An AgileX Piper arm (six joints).
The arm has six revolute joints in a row. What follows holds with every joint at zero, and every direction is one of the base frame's. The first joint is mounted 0.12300 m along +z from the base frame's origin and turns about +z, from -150.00 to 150.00 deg. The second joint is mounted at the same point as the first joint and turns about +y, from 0.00 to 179.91 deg. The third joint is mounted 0.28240 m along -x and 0.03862 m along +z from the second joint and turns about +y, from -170.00 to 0.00 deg. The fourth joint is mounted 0.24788 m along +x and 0.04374 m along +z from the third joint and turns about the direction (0.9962, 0, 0.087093), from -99.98 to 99.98 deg. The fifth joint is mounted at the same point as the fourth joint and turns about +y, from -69.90 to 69.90 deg. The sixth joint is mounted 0.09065 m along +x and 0.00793 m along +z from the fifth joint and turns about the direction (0.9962, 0, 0.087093), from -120.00 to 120.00 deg. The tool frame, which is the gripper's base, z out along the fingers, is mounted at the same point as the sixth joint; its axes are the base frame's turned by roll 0.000, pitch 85.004 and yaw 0.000 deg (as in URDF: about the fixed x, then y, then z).
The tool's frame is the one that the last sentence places.
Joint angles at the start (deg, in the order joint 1, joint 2, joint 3, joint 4, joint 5, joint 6):
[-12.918 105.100 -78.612 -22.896 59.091 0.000]
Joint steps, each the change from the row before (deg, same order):
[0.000 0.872 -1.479 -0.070 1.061 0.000]
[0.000 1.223 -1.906 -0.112 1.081 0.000]
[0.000 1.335 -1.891 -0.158 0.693 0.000]
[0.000 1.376 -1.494 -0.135 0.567 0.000]
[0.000 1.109 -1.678 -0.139 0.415 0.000]
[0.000 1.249 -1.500 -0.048 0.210 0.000]
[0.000 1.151 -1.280 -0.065 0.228 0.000]
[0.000 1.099 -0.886 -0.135 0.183 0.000]
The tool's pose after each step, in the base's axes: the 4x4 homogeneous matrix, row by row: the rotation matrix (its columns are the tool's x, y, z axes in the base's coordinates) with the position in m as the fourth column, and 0 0 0 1 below. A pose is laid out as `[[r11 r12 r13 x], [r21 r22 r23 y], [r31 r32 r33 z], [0 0 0 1]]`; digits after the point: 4 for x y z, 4 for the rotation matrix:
[[-0.9925 0.0703 0.1001 0.3570], [0.0284 0.9285 -0.3702 -0.1135], [-0.1189 -0.3645 -0.9236 0.2310], [0 0 0 1]]
[[-0.9930 0.0737 0.0920 0.3625], [0.0342 0.9269 -0.3736 -0.1152], [-0.1128 -0.3679 -0.9230 0.2314], [0 0 0 1]]
[[-0.9932 0.0761 0.0885 0.3686], [0.0373 0.9253 -0.3774 -0.1170], [-0.1106 -0.3716 -0.9218 0.2310], [0 0 0 1]]
[[-0.9939 0.0760 0.0803 0.3739], [0.0400 0.9244 -0.3794 -0.1186], [-0.1031 -0.3739 -0.9217 0.2284], [0 0 0 1]]
[[-0.9935 0.0787 0.0819 0.3794], [0.0415 0.9228 -0.3831 -0.1202], [-0.1057 -0.3773 -0.9200 0.2284], [0 0 0 1]]
[[-0.9934 0.0800 0.0821 0.3850], [0.0424 0.9221 -0.3846 -0.1216], [-0.1065 -0.3786 -0.9194 0.2264], [0 0 0 1]]
[[-0.9935 0.0804 0.0801 0.3897], [0.0435 0.9216 -0.3858 -0.1228], [-0.1048 -0.3798 -0.9191 0.2241], [0 0 0 1]]
[[-0.9942 0.0781 0.0734 0.3934], [0.0438 0.9211 -0.3868 -0.1239], [-0.0979 -0.3814 -0.9192 0.2203], [0 0 0 1]]

